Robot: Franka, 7 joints.
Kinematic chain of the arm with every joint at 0, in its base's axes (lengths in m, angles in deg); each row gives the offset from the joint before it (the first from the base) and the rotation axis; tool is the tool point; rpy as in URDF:
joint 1: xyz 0 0 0.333 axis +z
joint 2: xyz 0 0 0 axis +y
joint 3: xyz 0 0 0.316 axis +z
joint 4: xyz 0.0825 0 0 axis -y
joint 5: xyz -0.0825 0 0.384 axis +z
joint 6: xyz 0 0 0 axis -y
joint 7: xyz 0.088 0 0 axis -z
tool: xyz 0 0 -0.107 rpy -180 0 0
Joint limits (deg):
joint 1: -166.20..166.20
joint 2: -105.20..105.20
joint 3: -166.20..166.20
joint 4: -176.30..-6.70
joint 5: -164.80..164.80
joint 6: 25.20..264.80
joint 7: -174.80..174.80
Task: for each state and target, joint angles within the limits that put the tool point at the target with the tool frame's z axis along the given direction. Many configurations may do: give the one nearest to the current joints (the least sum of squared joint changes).
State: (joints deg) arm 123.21 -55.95 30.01 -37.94 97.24 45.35 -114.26
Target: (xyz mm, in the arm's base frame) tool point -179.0 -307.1 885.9 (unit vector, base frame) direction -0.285 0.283 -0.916
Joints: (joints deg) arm 92.05 -49.36 17.45 -39.05 63.46 27.51 -114.26
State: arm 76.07 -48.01 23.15 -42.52 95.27 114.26 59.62
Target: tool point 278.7 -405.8 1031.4 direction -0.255 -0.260 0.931
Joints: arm 112.36 -50.81 -19.86 -28.69 80.88 147.58 59.62
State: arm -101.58 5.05 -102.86 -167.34 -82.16 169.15 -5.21
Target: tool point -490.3 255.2 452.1 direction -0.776 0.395 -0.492
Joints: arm -111.97 -15.94 -99.87 -118.16 -110.80 176.54 -5.21
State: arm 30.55 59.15 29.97 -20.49 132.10 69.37 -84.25
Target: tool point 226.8 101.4 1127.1 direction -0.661 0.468 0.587
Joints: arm 9.60 16.88 19.18 -6.82 124.58 109.50 -84.25
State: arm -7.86 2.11 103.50 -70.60 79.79 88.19 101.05
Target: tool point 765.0 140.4 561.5 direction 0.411 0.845 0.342
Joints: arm -23.72 48.85 58.80 -61.63 81.55 136.07 101.05
